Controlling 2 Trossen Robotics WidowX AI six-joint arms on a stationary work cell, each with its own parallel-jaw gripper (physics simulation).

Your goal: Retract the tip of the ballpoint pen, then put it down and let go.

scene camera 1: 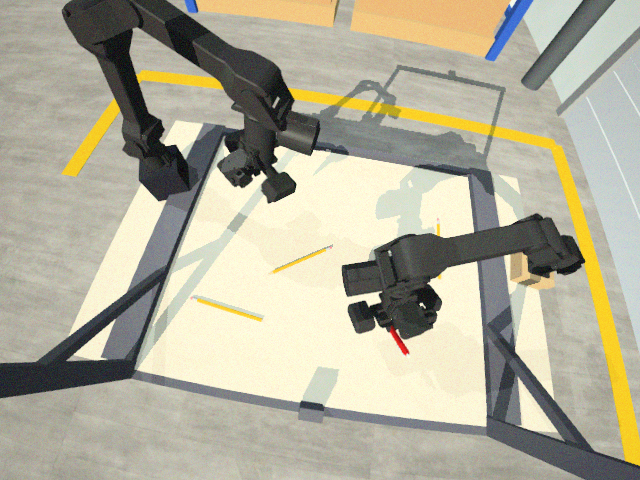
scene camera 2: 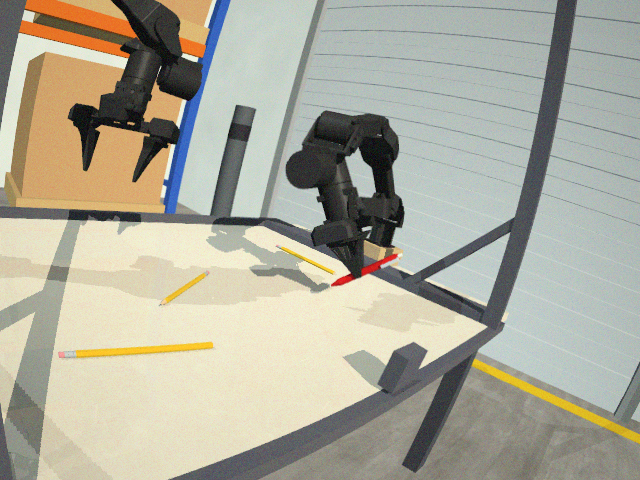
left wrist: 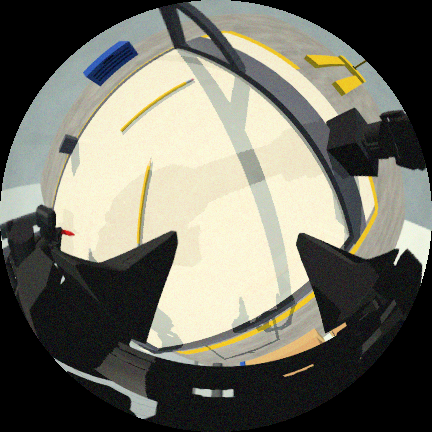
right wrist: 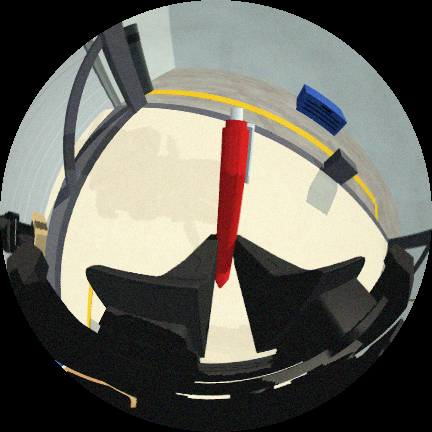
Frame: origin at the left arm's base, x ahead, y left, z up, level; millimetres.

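Seen in the pictures: left gripper, fingertip midpoint: (scene camera 1: pixel 258 189) (scene camera 2: pixel 108 176) (left wrist: pixel 240 238); right gripper, fingertip midpoint: (scene camera 1: pixel 390 330) (scene camera 2: pixel 359 277) (left wrist: pixel 60 229) (right wrist: pixel 224 240); left arm's base, link origin: (scene camera 1: pixel 157 161) (left wrist: pixel 368 140); right arm's base, link origin: (scene camera 2: pixel 379 243) (right wrist: pixel 31 236).
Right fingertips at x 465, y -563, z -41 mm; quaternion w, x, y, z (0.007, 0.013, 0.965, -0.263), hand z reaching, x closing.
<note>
Offsets run from my right fingertips to a thing's top centre. Level surfaces: height alone.
The red ballpoint pen (scene camera 1: pixel 399 342) (scene camera 2: pixel 379 264) (left wrist: pixel 67 233) (right wrist: pixel 233 175) is held in my right gripper (scene camera 2: pixel 357 273) (right wrist: pixel 224 240), which is shut on it near its pointed end. In the right wrist view the light push button sticks out of the far end, the clip lies along the side, and no metal tip shows at the red nose. In scene camera 2 the pen slants, button end higher, close above the table {66 mm down} (scene camera 2: pixel 268 382); the exact gap is hard to tell. My left gripper (scene camera 2: pixel 110 175) (left wrist: pixel 240 238) is open and empty, high above the table's back left part.
A yellow pencil {153 mm back, 232 mm left, 57 mm down} (scene camera 1: pixel 301 259) (scene camera 2: pixel 185 288) (left wrist: pixel 144 200) lies mid-table, another pencil {362 mm back, 155 mm left, 59 mm down} (scene camera 1: pixel 227 308) (scene camera 2: pixel 139 349) (left wrist: pixel 155 102) nearer the front left, and a third pencil {243 mm ahead, 170 mm left, 59 mm down} (scene camera 1: pixel 438 227) (scene camera 2: pixel 306 259) (right wrist: pixel 90 305) partly under the right arm. A dark block {216 mm back, 112 mm right, 9 mm down} (scene camera 1: pixel 311 410) (scene camera 2: pixel 400 369) (right wrist: pixel 341 166) stands on the front edge.
</note>
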